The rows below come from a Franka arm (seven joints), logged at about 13 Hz.
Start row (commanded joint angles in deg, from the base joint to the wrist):
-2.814, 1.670, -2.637, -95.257, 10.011, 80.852, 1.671
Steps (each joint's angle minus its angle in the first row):
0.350, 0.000, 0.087, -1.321, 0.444, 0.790, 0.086
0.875, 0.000, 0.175, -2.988, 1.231, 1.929, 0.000
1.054, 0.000, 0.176, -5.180, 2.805, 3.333, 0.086
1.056, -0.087, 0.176, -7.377, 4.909, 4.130, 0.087
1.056, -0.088, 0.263, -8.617, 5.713, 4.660, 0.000
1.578, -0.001, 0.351, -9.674, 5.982, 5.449, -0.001
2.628, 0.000, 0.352, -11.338, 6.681, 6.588, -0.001
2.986, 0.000, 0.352, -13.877, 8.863, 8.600, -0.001
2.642, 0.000, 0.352, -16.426, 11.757, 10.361, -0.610
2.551, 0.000, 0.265, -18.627, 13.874, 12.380, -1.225
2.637, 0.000, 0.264, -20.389, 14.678, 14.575, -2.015
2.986, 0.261, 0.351, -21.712, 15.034, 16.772, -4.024
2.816, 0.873, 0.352, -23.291, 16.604, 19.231, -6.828
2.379, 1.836, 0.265, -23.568, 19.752, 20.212, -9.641
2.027, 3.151, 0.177, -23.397, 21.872, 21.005, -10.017
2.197, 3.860, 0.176, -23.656, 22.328, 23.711, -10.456
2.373, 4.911, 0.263, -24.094, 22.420, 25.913, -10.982
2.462, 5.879, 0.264, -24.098, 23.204, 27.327, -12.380
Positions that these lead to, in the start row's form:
-2.464, 1.670, -2.550, -96.578, 10.455, 81.642, 1.757
-1.939, 1.670, -2.462, -98.245, 11.242, 82.781, 1.671
-1.760, 1.670, -2.461, -100.437, 12.816, 84.185, 1.757
-1.758, 1.583, -2.461, -102.634, 14.920, 84.982, 1.758
-1.758, 1.582, -2.374, -103.874, 15.724, 85.512, 1.671
-1.236, 1.669, -2.286, -104.931, 15.993, 86.301, 1.670
-0.186, 1.670, -2.285, -106.595, 16.692, 87.440, 1.670
0.172, 1.670, -2.285, -109.134, 18.874, 89.452, 1.670
-0.172, 1.670, -2.285, -111.683, 21.768, 91.213, 1.061
-0.263, 1.670, -2.372, -113.884, 23.885, 93.232, 0.446
-0.177, 1.670, -2.373, -115.646, 24.689, 95.427, -0.344
0.172, 1.931, -2.286, -116.969, 25.045, 97.624, -2.353
0.002, 2.543, -2.285, -118.548, 26.615, 100.083, -5.157
-0.435, 3.506, -2.372, -118.825, 29.763, 101.064, -7.970
-0.787, 4.821, -2.460, -118.654, 31.883, 101.857, -8.346
-0.617, 5.530, -2.461, -118.913, 32.339, 104.563, -8.785
-0.441, 6.581, -2.374, -119.351, 32.431, 106.765, -9.311
-0.352, 7.549, -2.373, -119.355, 33.215, 108.179, -10.709

